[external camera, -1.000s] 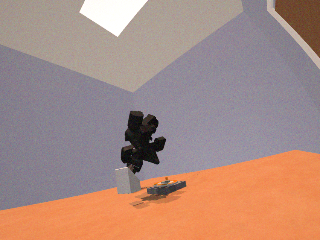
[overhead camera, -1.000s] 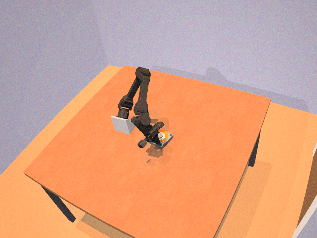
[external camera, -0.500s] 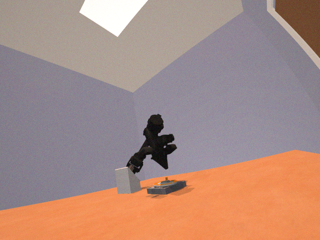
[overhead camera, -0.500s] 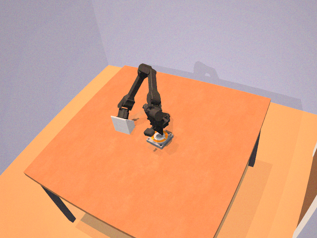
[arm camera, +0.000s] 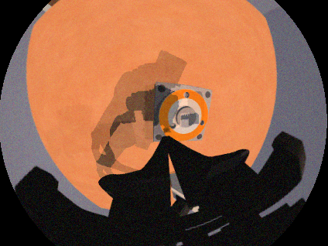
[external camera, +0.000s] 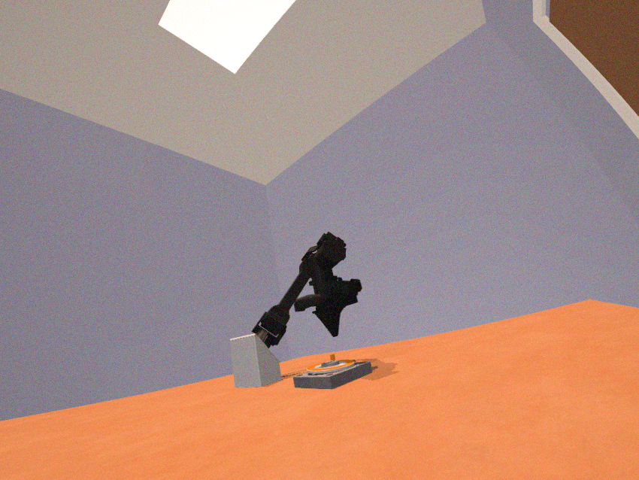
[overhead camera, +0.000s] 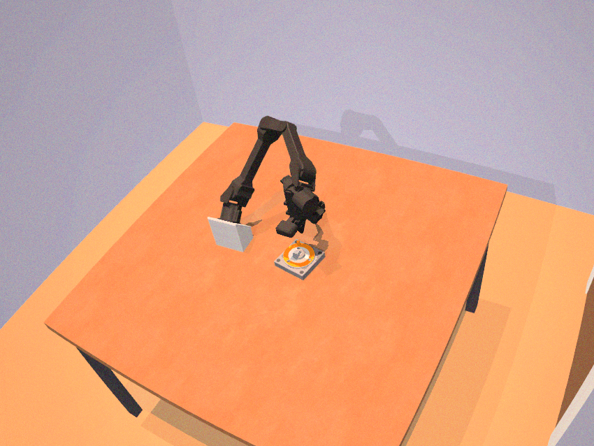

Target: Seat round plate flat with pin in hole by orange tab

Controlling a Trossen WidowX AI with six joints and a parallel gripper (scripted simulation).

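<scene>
Right now the plate is 50 mm below my gripper tip, 30 mm to the right of it and 10 mm behind it. Also, from my gripper tip: base 70 mm below, 50 mm to the right.
</scene>
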